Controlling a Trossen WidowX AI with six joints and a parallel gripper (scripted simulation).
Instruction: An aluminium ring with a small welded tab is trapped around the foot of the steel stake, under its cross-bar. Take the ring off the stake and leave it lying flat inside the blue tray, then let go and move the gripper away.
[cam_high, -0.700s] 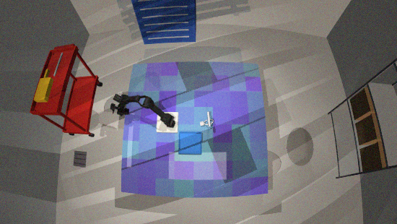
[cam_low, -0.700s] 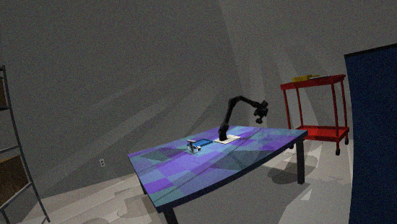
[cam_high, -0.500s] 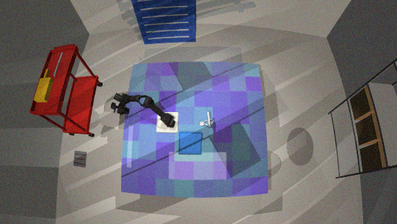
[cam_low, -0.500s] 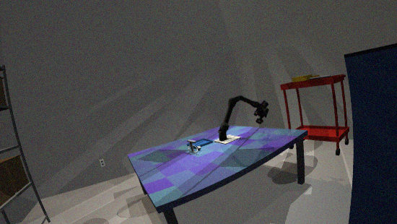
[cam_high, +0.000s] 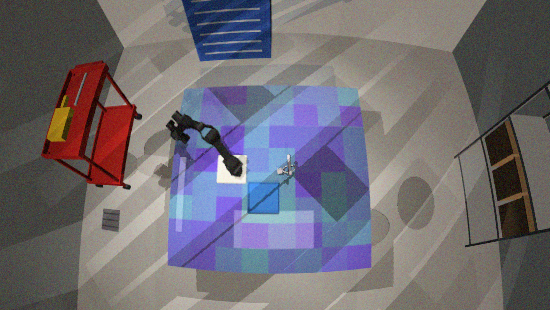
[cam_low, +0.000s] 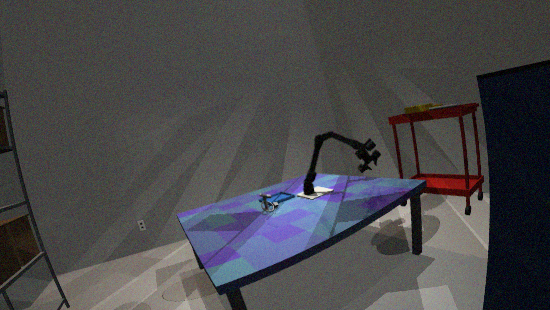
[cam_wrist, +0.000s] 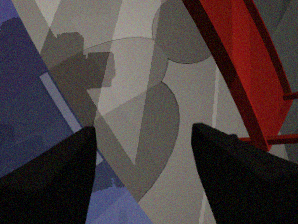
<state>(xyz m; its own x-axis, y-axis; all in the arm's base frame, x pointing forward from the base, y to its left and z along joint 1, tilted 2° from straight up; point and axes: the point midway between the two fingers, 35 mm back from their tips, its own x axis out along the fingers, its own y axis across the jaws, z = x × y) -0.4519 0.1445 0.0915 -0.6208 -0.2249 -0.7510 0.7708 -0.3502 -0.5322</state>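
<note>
Right now my gripper tip is 780 mm short of the aluminium ring, 80 mm to the left of it and 40 mm above it. The rest, counted from my gripper tip: blue tray (670 mm ahead, 280 mm to the right, 60 mm below).
</note>
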